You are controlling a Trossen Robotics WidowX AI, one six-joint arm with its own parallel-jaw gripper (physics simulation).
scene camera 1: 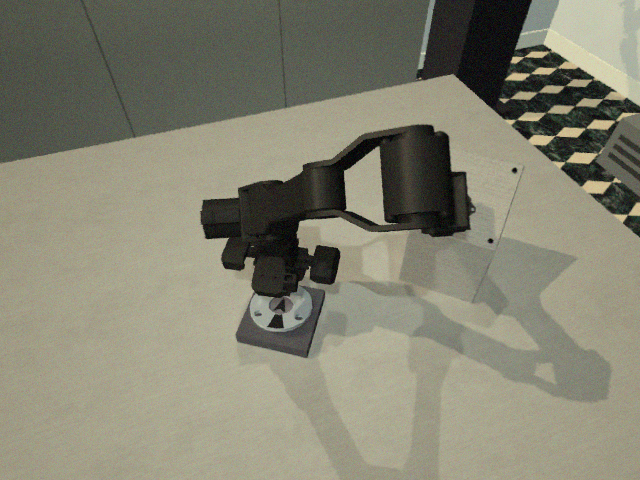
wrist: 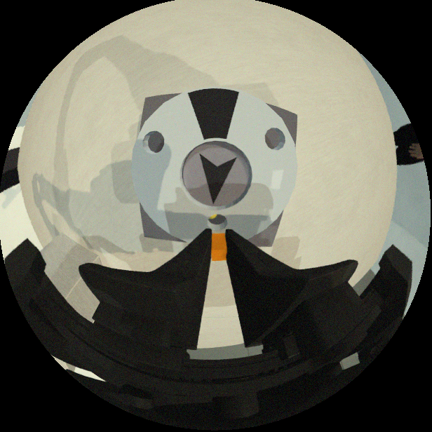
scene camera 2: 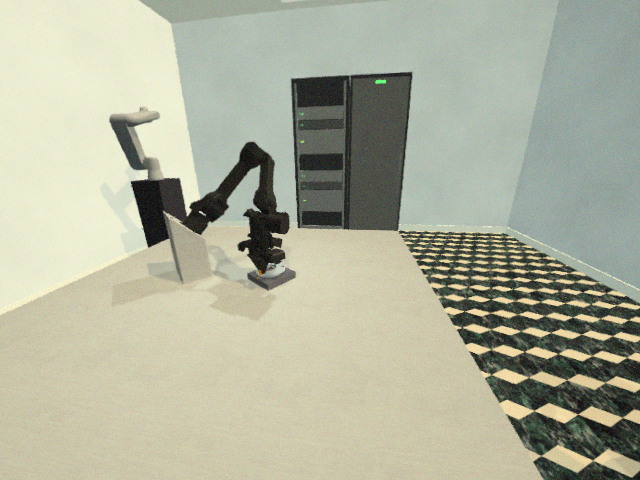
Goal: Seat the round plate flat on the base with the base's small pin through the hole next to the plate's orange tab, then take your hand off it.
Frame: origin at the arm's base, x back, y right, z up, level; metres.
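Seen in the pictures: gripper, between the fingertips: [scene camera 2: 262, 273]; arm's base, origin of its link: [scene camera 2: 190, 229].
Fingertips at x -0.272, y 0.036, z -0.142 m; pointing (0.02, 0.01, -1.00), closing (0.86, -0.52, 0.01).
Note:
Pixels of each thing's middle, then the offset from my fingertips to it. Level surfaces: height alone.
- white round plate, middle of its body: [scene camera 1: 281, 302] [scene camera 2: 270, 266] dx -0.018, dy -0.036, dz +0.010 m
- square dark base, middle of its body: [scene camera 1: 281, 312] [scene camera 2: 271, 273] dx -0.019, dy -0.038, dz -0.019 m
- plate's orange tab, middle of its body: [scene camera 2: 260, 272] dx +0.003, dy +0.005, dz +0.006 m
- base's round boss, middle of its body: [scene camera 1: 281, 309] dx -0.019, dy -0.038, dz -0.009 m
- table, height of its surface: dz -0.039 m
The white round plate [scene camera 1: 262, 303] [scene camera 2: 275, 271] [wrist: 165, 120] is over the square dark base [scene camera 1: 297, 343] [scene camera 2: 279, 281] [wrist: 151, 104]. My gripper [scene camera 1: 279, 294] [scene camera 2: 262, 268] [wrist: 217, 234] is shut on the plate's orange tab [scene camera 2: 260, 272] [wrist: 219, 250]. The base's round boss [scene camera 1: 273, 304] [wrist: 215, 175], marked with an arrow, shows within the plate's centre hole. In the wrist view a bit of the yellow pin [wrist: 213, 216] shows at the upper left edge of the tab-side hole [wrist: 217, 221]. Whether the plate lies fully flat, or a small gap remains beneath it, I cannot tell.
A slanted pale panel [scene camera 1: 449, 263] [scene camera 2: 191, 255] stands at the arm's mount. In scene camera 2, a grey arm [scene camera 2: 129, 142] on a dark pedestal [scene camera 2: 149, 206] and a server cabinet [scene camera 2: 381, 155] stand beyond the table [scene camera 2: 310, 361].

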